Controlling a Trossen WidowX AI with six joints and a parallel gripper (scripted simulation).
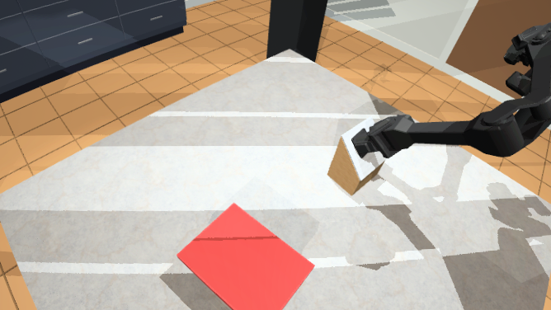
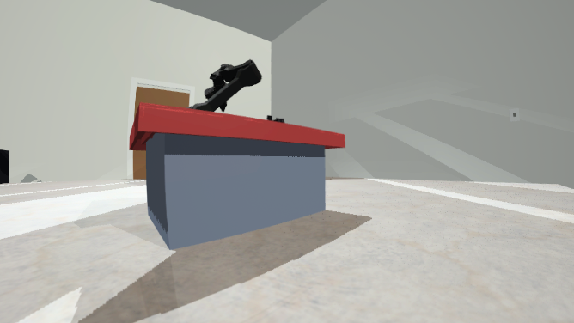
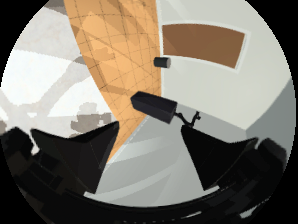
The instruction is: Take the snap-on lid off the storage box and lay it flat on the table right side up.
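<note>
My gripper tip is now 820 mm short of the red lid, 290 mm to the left of it and 290 mm above it. Round my gripper tip: grey-blue storage box 820 mm ahead, 340 mm below, 290 mm to the right.
</note>
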